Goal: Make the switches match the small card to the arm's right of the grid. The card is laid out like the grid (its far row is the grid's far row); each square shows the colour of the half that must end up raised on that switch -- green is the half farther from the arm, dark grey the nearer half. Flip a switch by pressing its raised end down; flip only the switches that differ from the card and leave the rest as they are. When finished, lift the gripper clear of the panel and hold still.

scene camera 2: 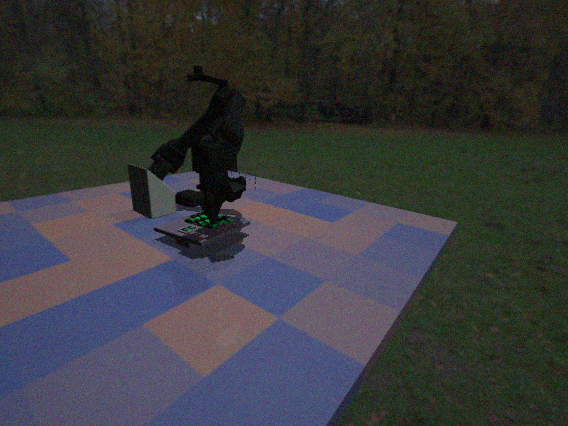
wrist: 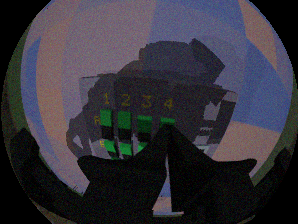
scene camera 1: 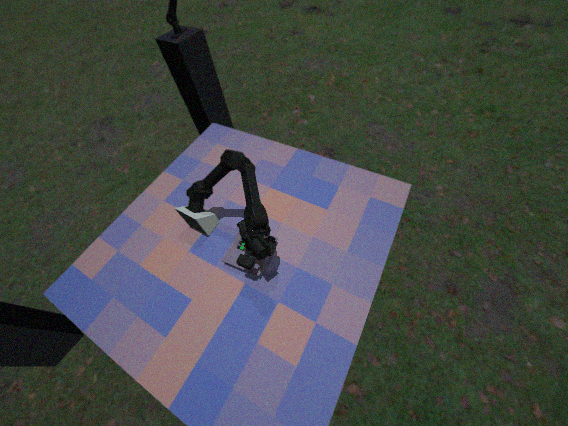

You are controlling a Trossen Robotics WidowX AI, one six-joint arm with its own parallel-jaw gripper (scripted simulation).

Path:
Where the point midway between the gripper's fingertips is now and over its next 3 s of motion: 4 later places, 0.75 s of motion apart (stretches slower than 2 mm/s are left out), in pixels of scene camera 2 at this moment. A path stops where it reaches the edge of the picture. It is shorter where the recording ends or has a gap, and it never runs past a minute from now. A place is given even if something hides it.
My gripper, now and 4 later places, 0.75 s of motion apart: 213, 223; 213, 224; 213, 225; 212, 198; 213, 209

